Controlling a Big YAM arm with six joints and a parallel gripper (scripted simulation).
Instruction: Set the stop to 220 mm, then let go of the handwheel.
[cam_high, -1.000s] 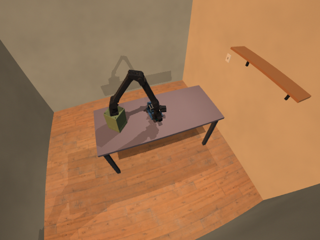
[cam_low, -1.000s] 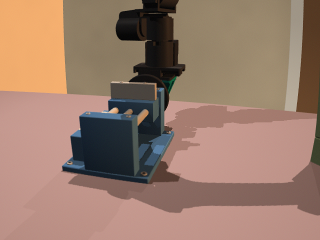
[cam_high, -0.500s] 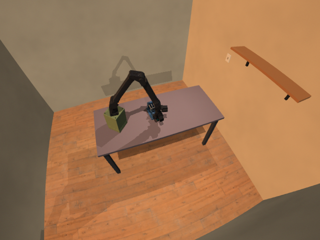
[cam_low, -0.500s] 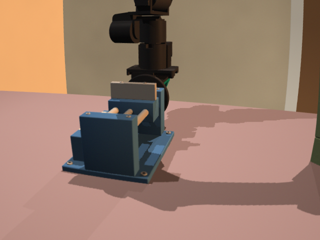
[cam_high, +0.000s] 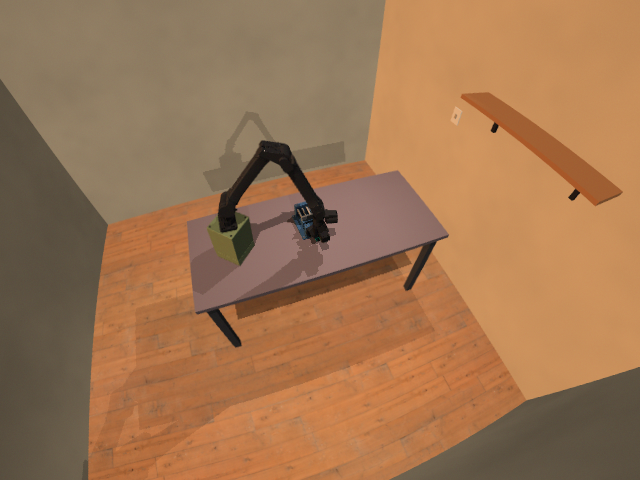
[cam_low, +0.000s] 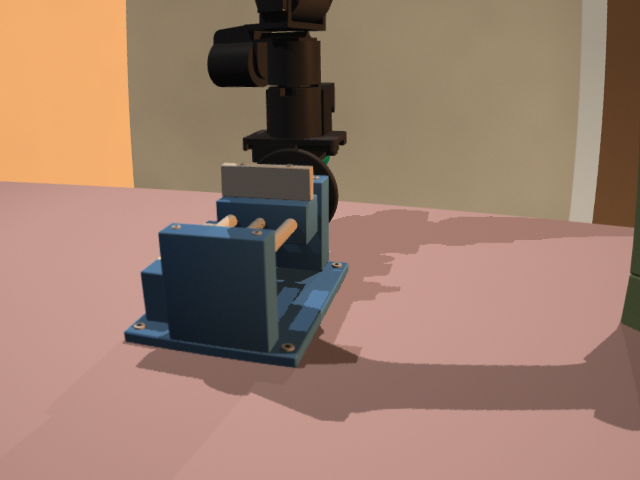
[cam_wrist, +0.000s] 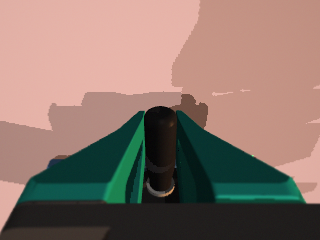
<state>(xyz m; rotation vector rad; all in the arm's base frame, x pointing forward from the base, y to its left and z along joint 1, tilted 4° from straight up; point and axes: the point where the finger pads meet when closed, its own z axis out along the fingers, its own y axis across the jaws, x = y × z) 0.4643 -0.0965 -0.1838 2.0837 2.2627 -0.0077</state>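
My hand is 120 mm to the right of the grey stop plate and 50 mm below it. The rest, counted from my hand: black crank handle 10 mm to the left.
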